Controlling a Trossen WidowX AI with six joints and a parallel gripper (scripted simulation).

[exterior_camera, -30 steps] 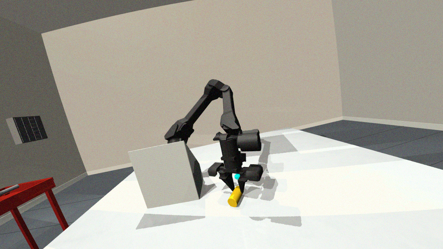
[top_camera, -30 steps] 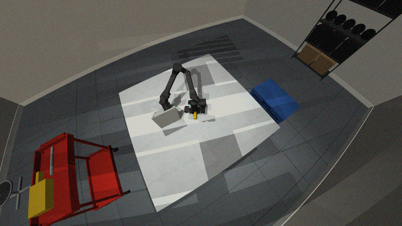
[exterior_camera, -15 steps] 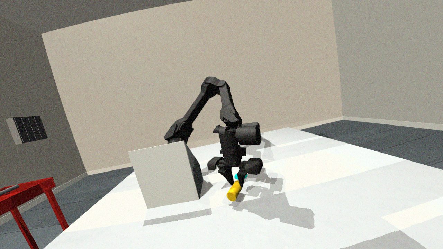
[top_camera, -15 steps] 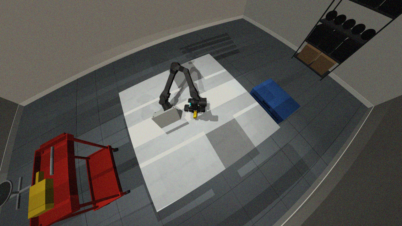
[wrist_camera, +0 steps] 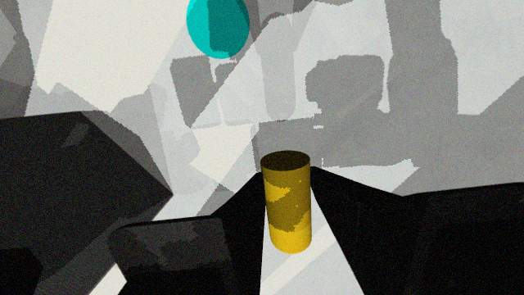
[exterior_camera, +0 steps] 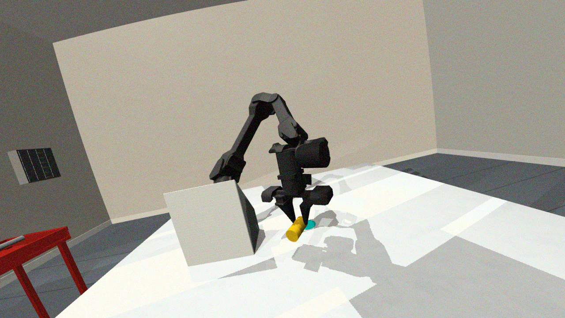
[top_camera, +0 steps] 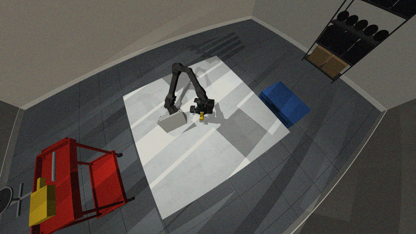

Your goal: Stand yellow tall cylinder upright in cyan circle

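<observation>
The cyan circle lies 2 cm ahead of my gripper tip, 13 cm to the left of it and 8 cm below it. Round my gripper tip: yellow tall cylinder (1 cm behind, 2 cm to the right).
</observation>
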